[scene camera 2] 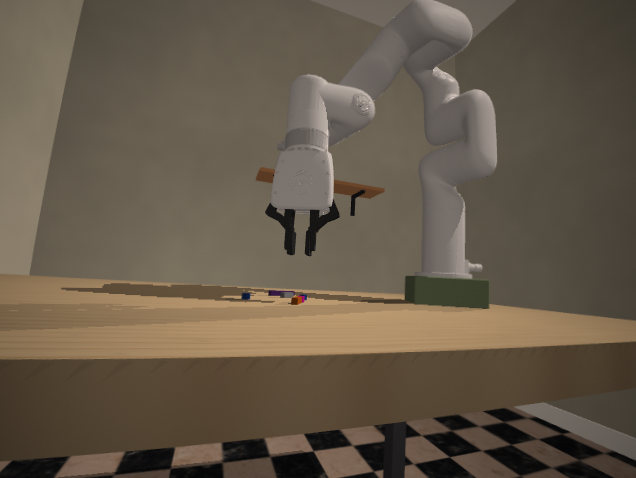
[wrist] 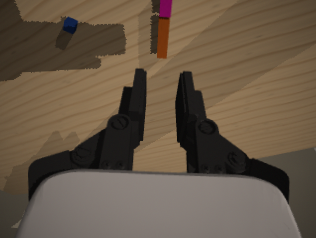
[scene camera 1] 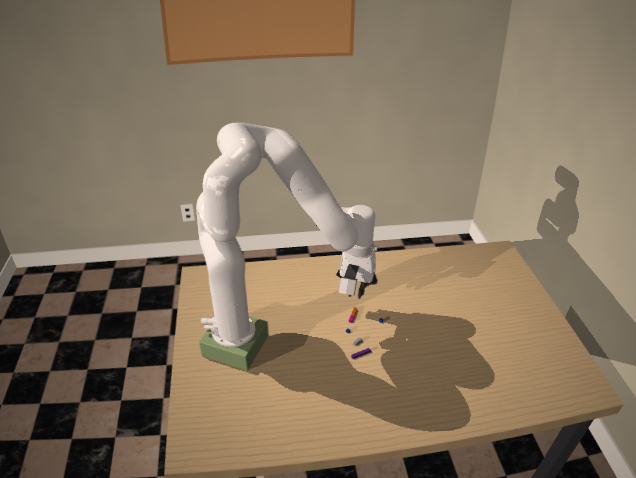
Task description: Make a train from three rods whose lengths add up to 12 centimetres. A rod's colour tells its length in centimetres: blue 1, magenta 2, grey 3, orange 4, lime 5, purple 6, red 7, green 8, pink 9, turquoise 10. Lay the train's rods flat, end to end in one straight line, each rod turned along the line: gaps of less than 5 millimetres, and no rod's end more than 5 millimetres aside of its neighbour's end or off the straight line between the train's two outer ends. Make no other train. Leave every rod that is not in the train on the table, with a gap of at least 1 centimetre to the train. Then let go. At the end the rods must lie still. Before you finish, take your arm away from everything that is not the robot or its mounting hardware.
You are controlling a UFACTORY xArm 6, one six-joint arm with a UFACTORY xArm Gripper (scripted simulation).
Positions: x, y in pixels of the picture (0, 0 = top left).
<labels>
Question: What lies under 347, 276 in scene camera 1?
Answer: The gripper.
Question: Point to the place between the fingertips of the gripper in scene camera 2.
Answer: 299, 255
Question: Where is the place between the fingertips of the gripper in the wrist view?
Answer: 162, 86
</labels>
